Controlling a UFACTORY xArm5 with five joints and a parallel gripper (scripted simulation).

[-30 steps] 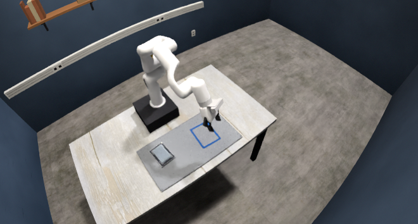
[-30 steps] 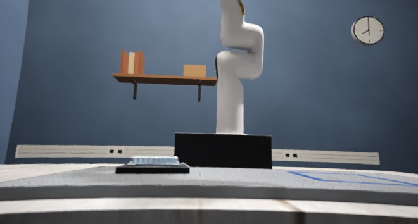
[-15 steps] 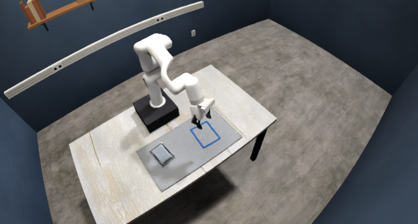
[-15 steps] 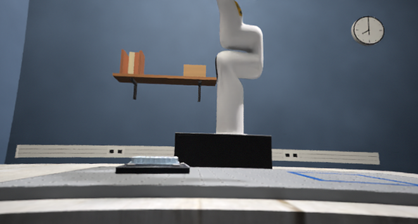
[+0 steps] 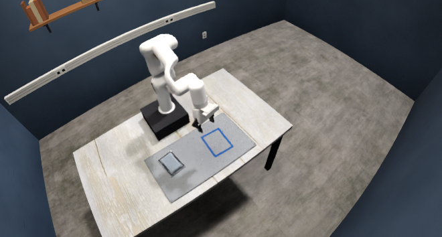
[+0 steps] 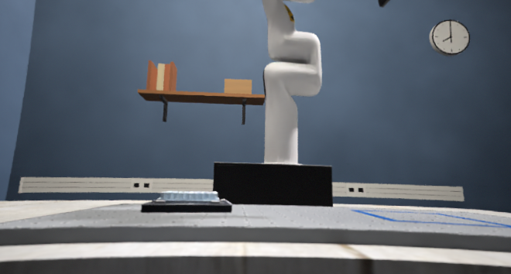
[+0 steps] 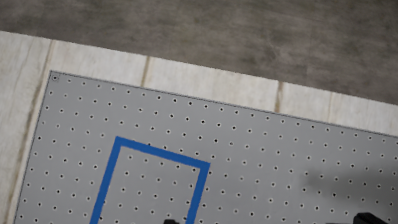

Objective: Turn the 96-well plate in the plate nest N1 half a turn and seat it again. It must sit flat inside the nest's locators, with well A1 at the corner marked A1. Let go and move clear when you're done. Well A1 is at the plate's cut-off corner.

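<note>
Right now the 96-well plate is 310 mm below my hand, 240 mm to the right of it and 110 mm behind it. From my hand the other things lie so: black plate nest: 320 mm below, 240 mm to the right, 110 mm behind.
</note>
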